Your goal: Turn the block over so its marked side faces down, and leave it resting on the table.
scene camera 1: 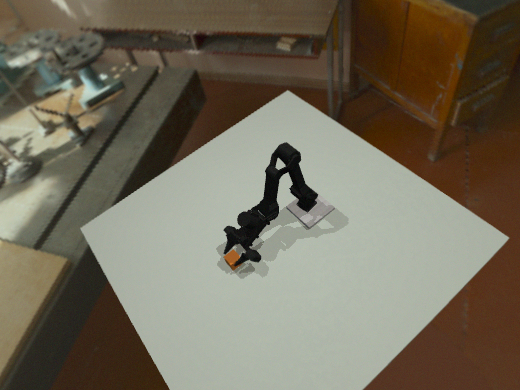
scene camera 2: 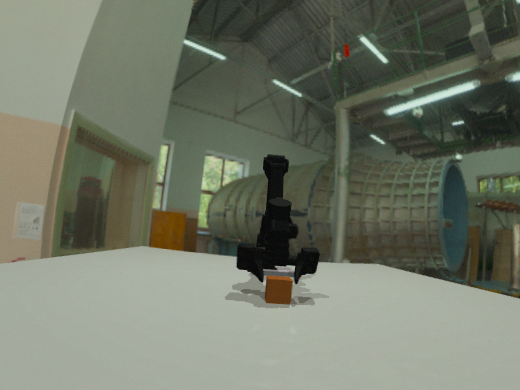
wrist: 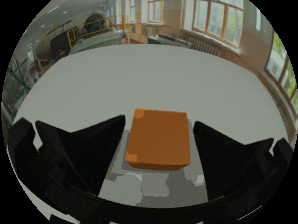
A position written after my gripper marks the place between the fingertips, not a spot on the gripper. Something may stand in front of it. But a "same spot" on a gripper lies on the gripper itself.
my gripper: scene camera 1 229,260; scene camera 2; wrist
same spot on my gripper: [wrist: 82,158] = [scene camera 2: 296,260]
